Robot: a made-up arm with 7 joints. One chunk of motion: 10 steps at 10 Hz.
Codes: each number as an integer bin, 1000 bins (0 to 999) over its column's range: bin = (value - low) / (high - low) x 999, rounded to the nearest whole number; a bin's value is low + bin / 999 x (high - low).
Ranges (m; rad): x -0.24..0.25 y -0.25..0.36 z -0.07..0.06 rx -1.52..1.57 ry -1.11..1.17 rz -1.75..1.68
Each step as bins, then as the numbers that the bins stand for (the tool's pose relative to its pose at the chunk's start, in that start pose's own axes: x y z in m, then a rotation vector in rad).
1 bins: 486 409 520 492 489 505
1 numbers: -0.0016 -0.0003 -0.0023 0.0018 0.0060 -0.0161
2 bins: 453 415 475 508 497 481
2 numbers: -0.0178 0.0034 -0.0082 0.0513 0.0243 -0.0985
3 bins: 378 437 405 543 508 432
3 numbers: -0.0546 0.0168 -0.0173 0.1595 0.0494 -0.2668
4 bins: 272 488 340 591 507 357
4 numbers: -0.1066 0.0480 -0.0258 0.3080 0.0471 -0.5243
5 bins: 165 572 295 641 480 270
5 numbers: -0.1591 0.0993 -0.0316 0.4627 -0.0145 -0.8230
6 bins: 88 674 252 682 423 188
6 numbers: -0.1968 0.1616 -0.0372 0.5895 -0.1446 -1.1045
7 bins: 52 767 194 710 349 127
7 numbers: -0.2145 0.2183 -0.0448 0.6761 -0.3135 -1.3140
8 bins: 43 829 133 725 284 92
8 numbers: -0.2189 0.2562 -0.0527 0.7225 -0.4618 -1.4341
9 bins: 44 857 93 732 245 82
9 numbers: -0.2184 0.2733 -0.0579 0.7441 -0.5508 -1.4685
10 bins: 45 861 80 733 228 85
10 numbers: -0.2179 0.2757 -0.0596 0.7472 -0.5896 -1.4582
